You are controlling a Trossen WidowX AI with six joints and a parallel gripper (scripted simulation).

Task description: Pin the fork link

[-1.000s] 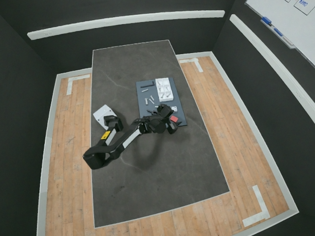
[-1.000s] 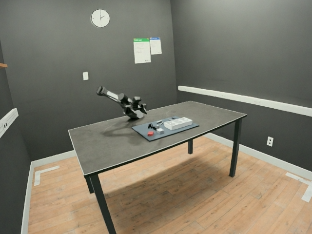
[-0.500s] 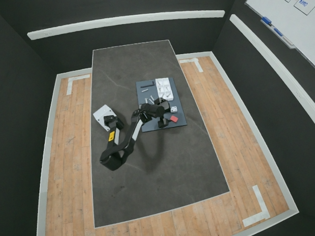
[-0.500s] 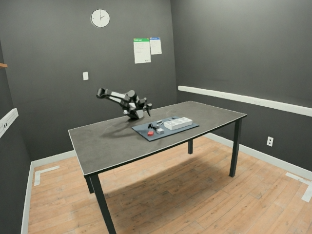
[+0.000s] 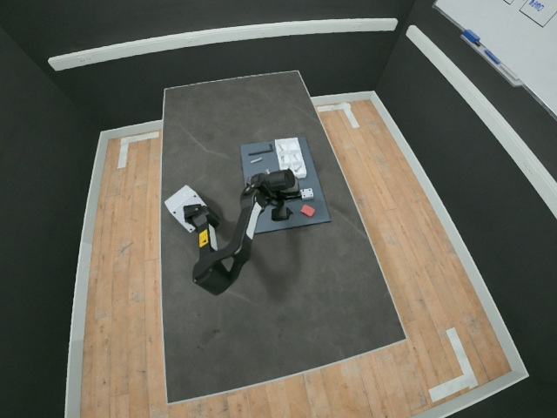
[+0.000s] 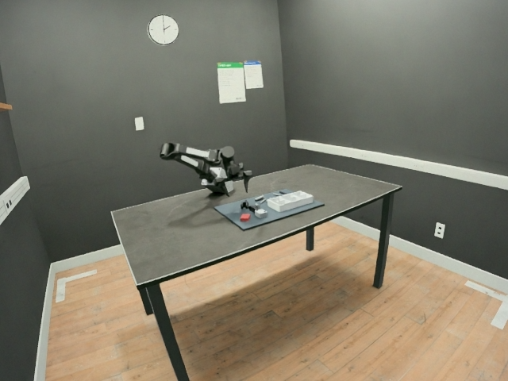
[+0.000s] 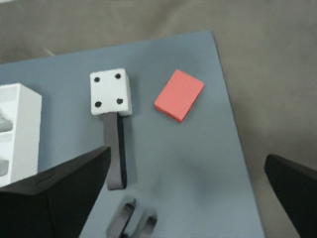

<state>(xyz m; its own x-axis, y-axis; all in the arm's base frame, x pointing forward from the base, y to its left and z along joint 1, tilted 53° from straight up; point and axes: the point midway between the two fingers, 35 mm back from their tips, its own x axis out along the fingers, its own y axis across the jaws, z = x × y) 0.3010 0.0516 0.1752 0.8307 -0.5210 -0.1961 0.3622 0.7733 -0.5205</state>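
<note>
Right now my hand is 4 cm short of the eye plate, 6 cm to the right of it and 11 cm above it. The rest, counted from my hand: grey block: 12 cm ahead, 4 cm to the left, 11 cm below; red block: 9 cm ahead, 4 cm to the right, 12 cm below; blue-grey mat: 6 cm ahead, 16 cm to the left, 13 cm below.
</note>
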